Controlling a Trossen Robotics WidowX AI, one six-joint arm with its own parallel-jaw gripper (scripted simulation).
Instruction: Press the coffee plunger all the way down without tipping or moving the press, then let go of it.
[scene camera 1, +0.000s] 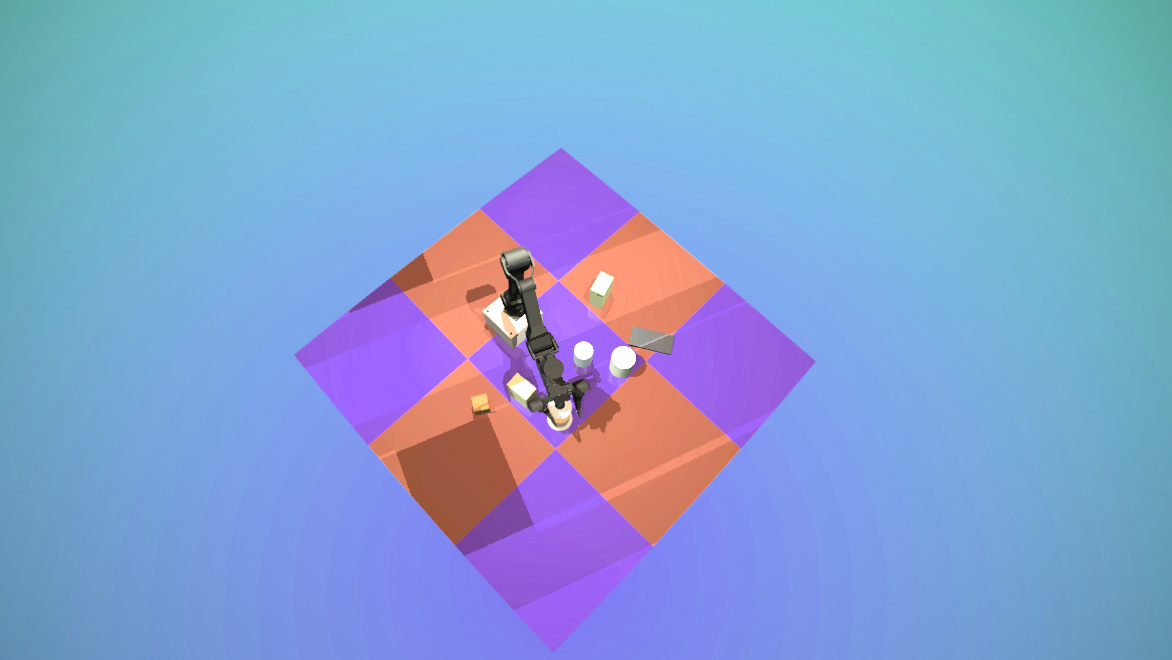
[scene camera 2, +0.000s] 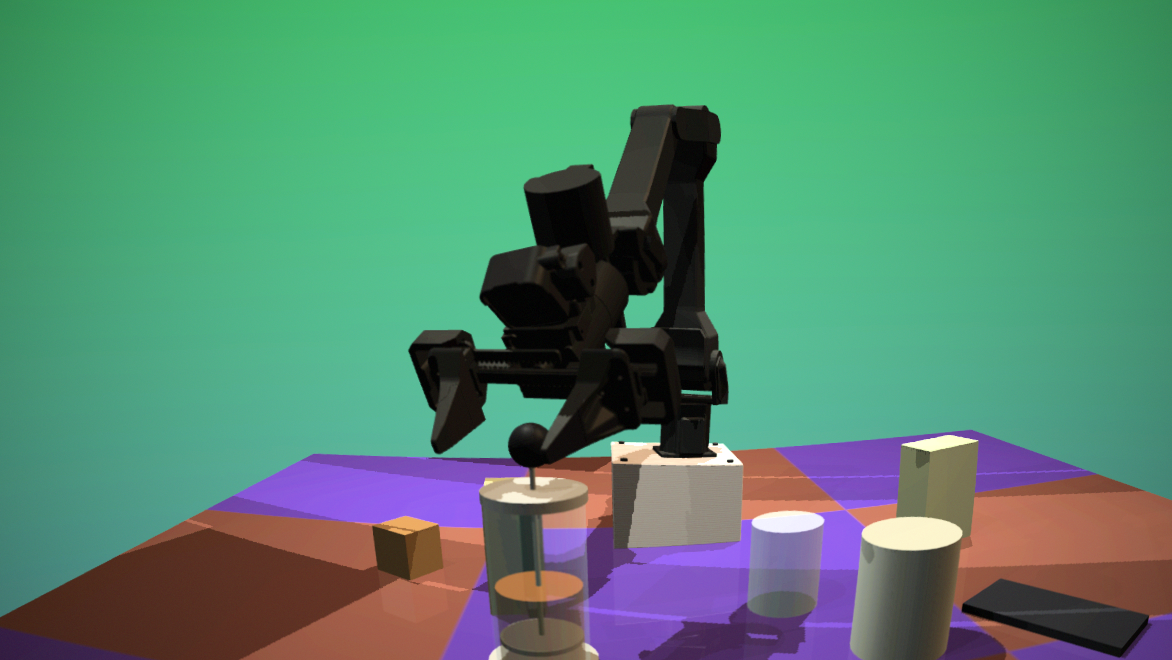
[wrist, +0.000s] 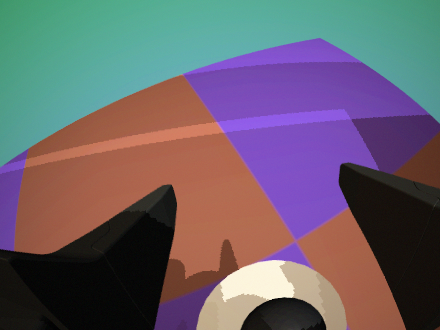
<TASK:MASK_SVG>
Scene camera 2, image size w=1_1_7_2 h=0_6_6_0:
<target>my gripper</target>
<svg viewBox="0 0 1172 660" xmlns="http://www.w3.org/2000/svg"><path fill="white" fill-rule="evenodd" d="M673 340L661 328L611 328L611 318L607 308L594 295L597 282L595 255L588 244L563 249L559 245L547 248L531 246L493 255L490 258L480 293L482 304L488 306L506 326L503 329L504 334L501 338L507 349L476 349L472 334L463 330L423 330L419 337L410 344L408 351L428 404L436 412L431 434L431 445L435 453L441 455L449 448L454 447L457 442L464 439L486 420L482 406L484 406L487 399L487 383L517 384L520 386L524 398L566 400L550 426L540 450L543 463L553 464L561 458L567 457L609 436L614 436L626 430L636 430L640 425L668 425L675 418L681 403L682 387Z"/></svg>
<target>coffee press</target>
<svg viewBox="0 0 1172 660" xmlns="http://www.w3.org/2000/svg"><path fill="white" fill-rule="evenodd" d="M518 425L510 434L508 449L510 456L515 462L530 468L530 478L522 477L495 481L482 486L479 490L479 503L483 507L494 640L496 644L496 649L489 655L489 660L599 660L598 652L590 646L585 506L588 502L588 486L581 482L564 478L535 478L535 467L538 468L544 465L540 450L549 431L537 423Z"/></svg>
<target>orange cube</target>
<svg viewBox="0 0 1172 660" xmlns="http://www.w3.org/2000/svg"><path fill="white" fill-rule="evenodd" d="M372 526L376 563L379 570L407 580L414 580L443 568L440 527L438 523L404 516Z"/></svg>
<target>cream block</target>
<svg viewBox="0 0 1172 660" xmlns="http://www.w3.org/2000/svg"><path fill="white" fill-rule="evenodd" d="M901 445L896 518L927 517L947 521L960 527L962 538L969 537L976 486L978 440L946 435Z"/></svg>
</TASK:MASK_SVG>
